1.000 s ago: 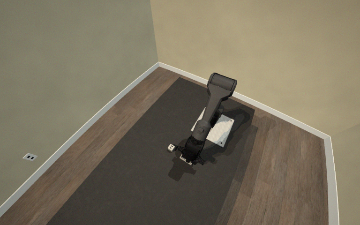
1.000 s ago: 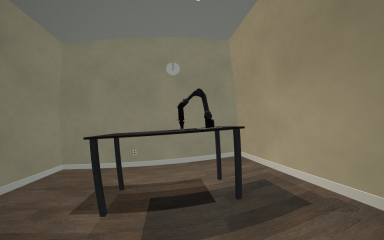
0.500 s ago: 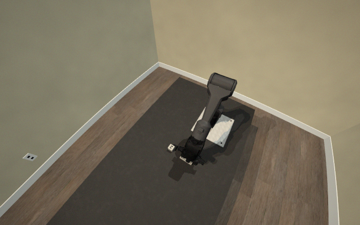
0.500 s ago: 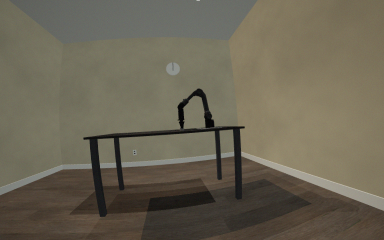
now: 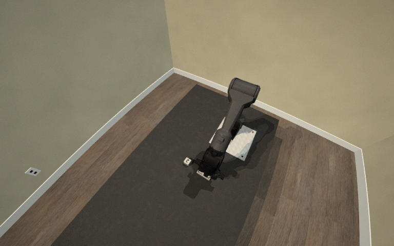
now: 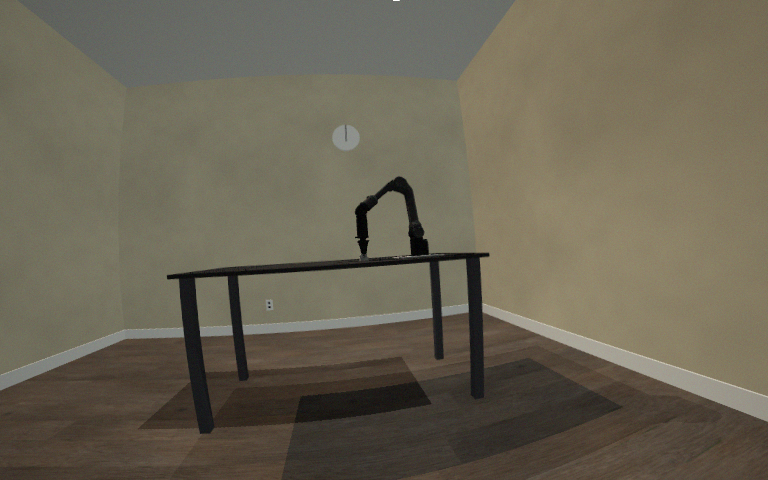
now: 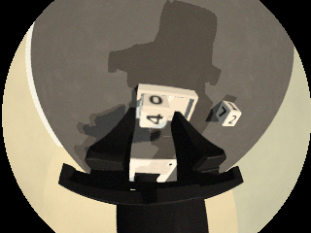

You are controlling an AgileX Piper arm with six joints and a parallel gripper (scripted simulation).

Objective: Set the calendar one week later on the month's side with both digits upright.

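My hand is 3 cm above the white tray and 2 cm to the left of it.
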